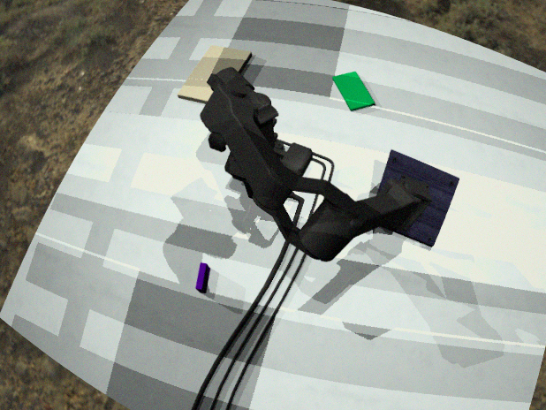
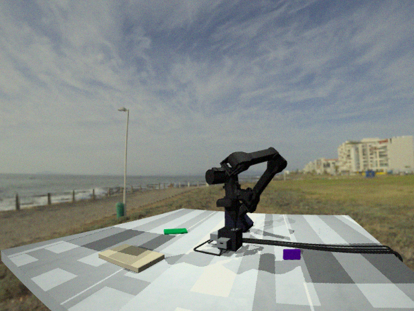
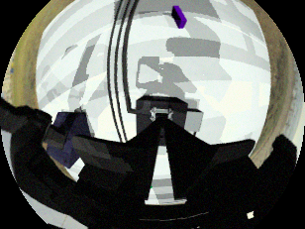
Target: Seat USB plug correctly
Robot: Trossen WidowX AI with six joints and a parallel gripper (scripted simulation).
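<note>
Now: the USB plug 2 cm below my gripper tip. Round my gripper tip: green card (8 cm behind, 35 cm to the right, 10 cm below); purple block (4 cm ahead, 22 cm to the left, 9 cm below); tan slab (29 cm ahead, 28 cm to the right, 10 cm below).
</note>
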